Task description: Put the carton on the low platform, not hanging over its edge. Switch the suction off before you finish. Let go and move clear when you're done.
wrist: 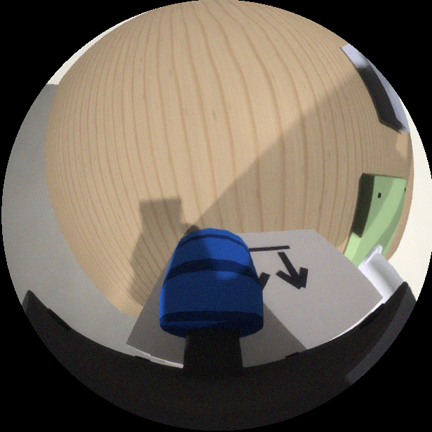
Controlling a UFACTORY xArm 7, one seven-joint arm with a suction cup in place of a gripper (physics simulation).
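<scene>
The carton (332,275) shows its pale grey top with black arrows and a line, in the lower part of the wrist view. My gripper (212,233), a blue ribbed suction cup, overlaps its left half in the view, and the cup's tip lines up with the far edge. The cup looks free of the carton and open; its height over the carton is hard to tell. The cup and the black mount hide part of the top and the near side. I cannot tell for sure which thing is the low platform.
A green block (381,212) with dark holes stands at the right, with a white rounded object (384,274) beside it, near the carton's right side. A pale lavender slab (382,82) with a dark side is at the upper right. The wooden table (200,110) carries my shadow left of the cup.
</scene>
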